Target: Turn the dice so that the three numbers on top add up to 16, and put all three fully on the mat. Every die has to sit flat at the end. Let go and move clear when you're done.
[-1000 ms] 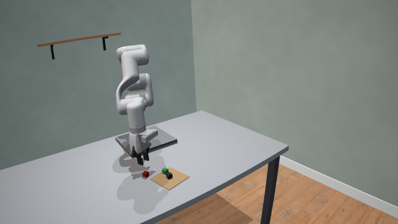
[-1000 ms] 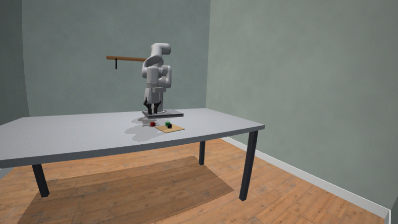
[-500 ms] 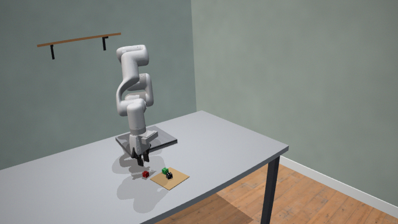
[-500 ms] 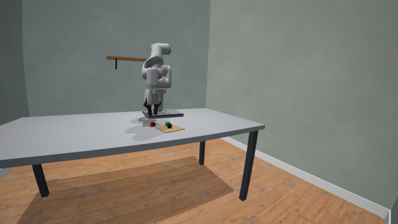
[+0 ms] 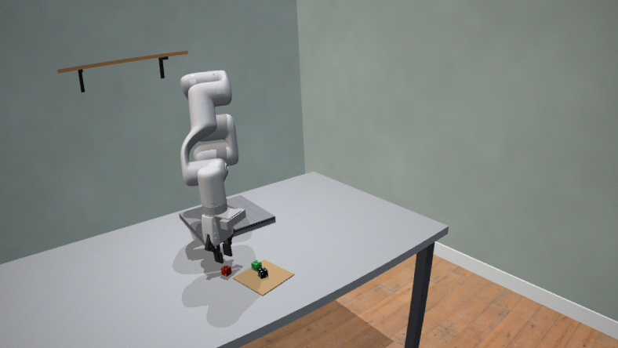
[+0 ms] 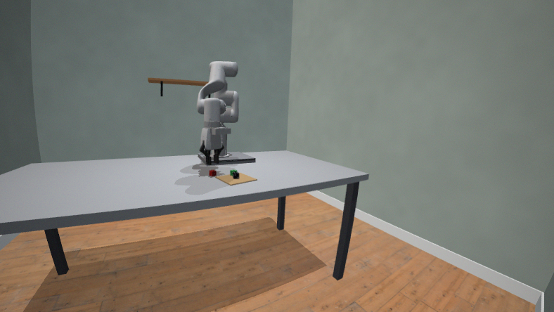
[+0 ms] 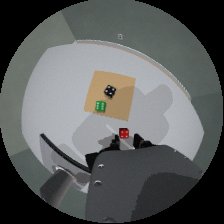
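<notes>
My gripper is now 60 mm above the red die. Round my hand: black die (90 mm to the left, 90 mm ahead, 60 mm below); tan mat (90 mm to the left, 90 mm ahead, 80 mm below); green die (90 mm to the left, 60 mm below, 40 mm ahead).
</notes>
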